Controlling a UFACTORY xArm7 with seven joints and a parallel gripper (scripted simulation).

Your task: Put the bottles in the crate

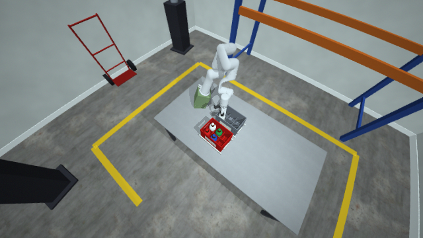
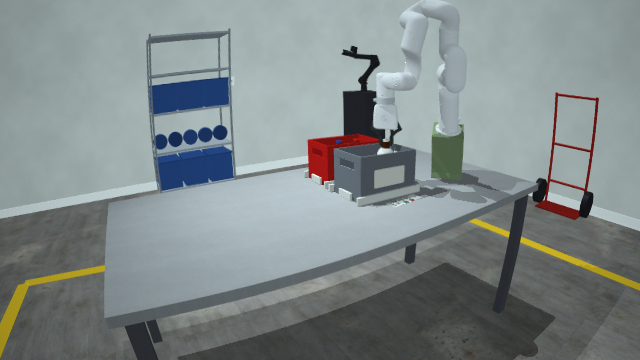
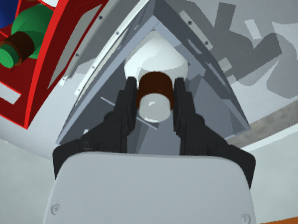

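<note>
Right now my hand is 70 mm above the white-label bottle. The rest, counted from my hand: red crate (40 mm ahead, 200 mm to the right, 110 mm below); then grey crate (100 mm ahead, 30 mm to the left, 110 mm below); then green-labelled bottle (60 mm ahead, 160 mm to the right, 110 mm below).
</note>
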